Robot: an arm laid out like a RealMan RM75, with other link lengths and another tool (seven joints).
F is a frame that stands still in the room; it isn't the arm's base.
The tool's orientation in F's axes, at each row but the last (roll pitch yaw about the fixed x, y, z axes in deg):
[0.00 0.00 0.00]
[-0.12 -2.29 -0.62]
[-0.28 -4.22 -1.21]
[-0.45 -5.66 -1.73]
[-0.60 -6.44 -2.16]
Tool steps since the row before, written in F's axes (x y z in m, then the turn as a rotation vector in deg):
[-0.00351 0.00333 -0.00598 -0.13 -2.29 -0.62]
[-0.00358 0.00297 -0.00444 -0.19 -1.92 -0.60]
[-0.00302 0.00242 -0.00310 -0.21 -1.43 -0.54]
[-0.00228 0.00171 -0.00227 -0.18 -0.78 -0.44]
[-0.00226 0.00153 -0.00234 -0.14 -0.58 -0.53]
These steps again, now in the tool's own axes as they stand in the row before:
[-0.00351 0.00333 -0.00598 -0.13 -2.29 -0.62]
[-0.00379 0.00294 -0.00429 -0.19 -1.92 -0.60]
[-0.00329 0.00237 -0.00285 -0.22 -1.43 -0.53]
[-0.00254 0.00166 -0.00202 -0.20 -0.78 -0.43]
[-0.00256 0.00147 -0.00205 -0.18 -0.58 -0.52]

